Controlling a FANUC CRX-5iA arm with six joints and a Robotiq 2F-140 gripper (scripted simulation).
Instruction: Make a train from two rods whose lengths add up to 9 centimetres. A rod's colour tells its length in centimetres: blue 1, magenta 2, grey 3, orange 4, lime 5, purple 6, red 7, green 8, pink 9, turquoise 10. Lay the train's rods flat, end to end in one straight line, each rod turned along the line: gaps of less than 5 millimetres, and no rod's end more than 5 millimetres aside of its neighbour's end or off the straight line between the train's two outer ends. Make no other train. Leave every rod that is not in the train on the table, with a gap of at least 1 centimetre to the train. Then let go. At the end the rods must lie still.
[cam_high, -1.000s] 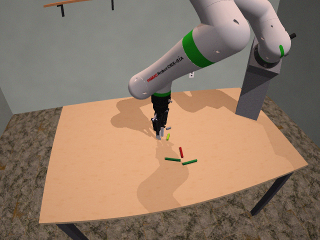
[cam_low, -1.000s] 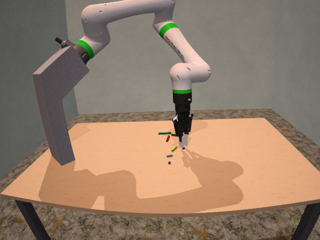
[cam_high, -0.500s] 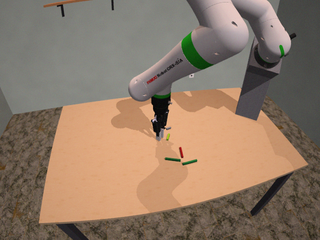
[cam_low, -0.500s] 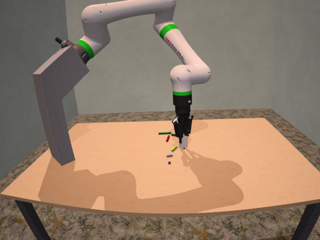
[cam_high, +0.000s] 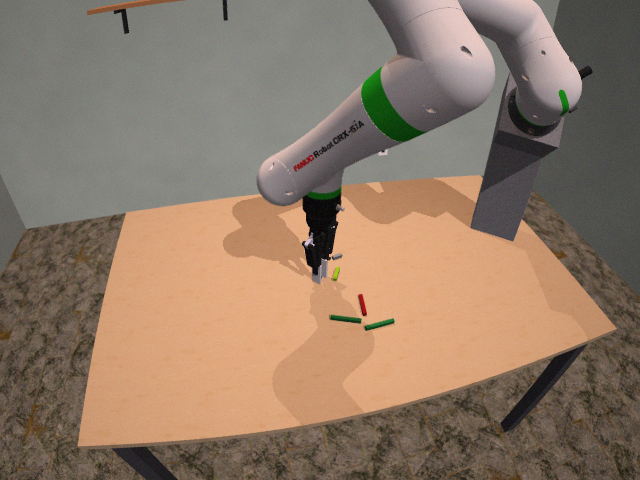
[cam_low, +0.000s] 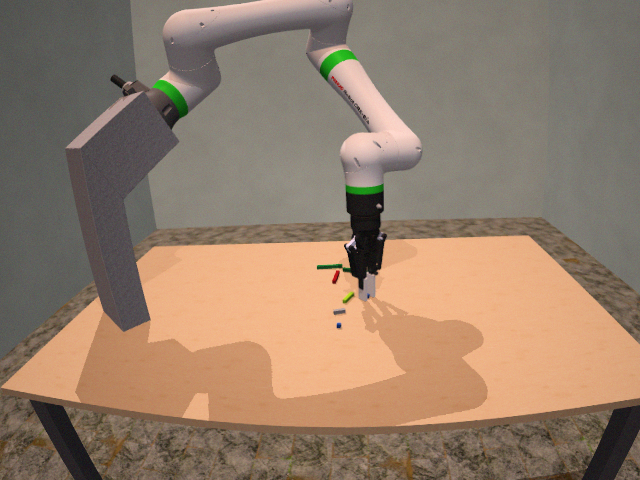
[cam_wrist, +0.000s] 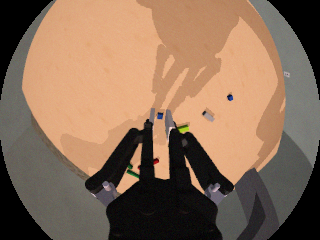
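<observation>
Right now the lime rod is 5 cm behind my hand, 1 cm to the right of it and 3 cm below it. Also, from my hand: red rod 11 cm behind, 11 cm to the left, 3 cm below; grey rod 5 cm behind, 9 cm to the right, 3 cm below.
</observation>
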